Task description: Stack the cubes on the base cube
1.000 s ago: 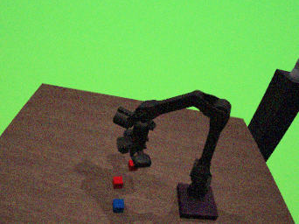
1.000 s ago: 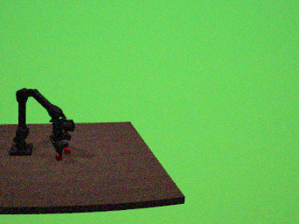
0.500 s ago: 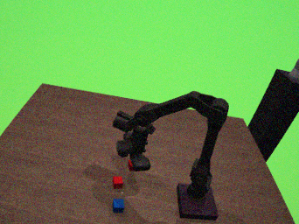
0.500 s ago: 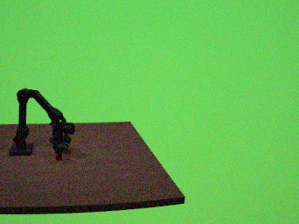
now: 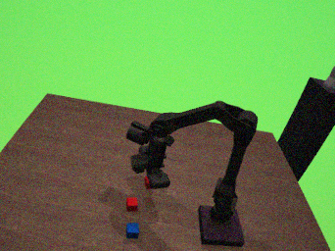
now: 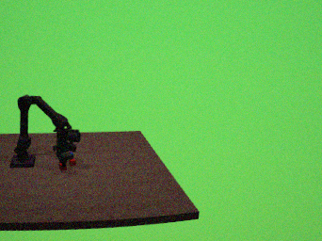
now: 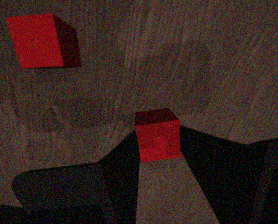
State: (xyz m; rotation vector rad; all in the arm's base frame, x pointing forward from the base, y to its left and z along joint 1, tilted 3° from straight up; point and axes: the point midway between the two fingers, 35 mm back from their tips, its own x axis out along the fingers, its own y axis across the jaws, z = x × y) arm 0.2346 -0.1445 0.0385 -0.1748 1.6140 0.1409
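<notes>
Now: gripper tip 190 mm to the right of the blue base cube, 70 mm short of it and 20 mm above it.
</notes>
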